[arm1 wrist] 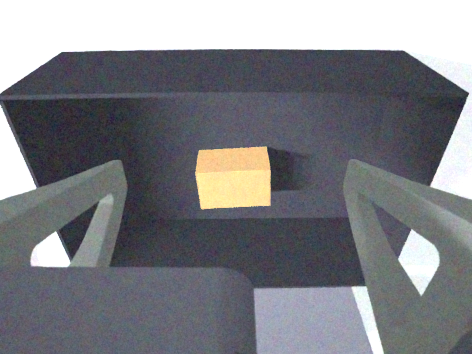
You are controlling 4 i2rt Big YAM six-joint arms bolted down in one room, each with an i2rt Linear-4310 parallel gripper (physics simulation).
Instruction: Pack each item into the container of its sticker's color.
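An orange-yellow box-shaped item lies inside a dark, open-topped container, near the middle of its floor. No sticker can be made out on the sides of the item that show. My arm1 gripper is open, with its fingers wide apart, one to the left and one to the right of the item in the view, and nothing between them is held. The fingers hide parts of the container's left and right sides. The arm2, arm3 and arm4 grippers do not show in this view.
The container's walls stand around the item on all sides. A pale grey surface shows below the container's near edge, with a white strip beside it. A dark part of the gripper's body covers the lower left of the view.
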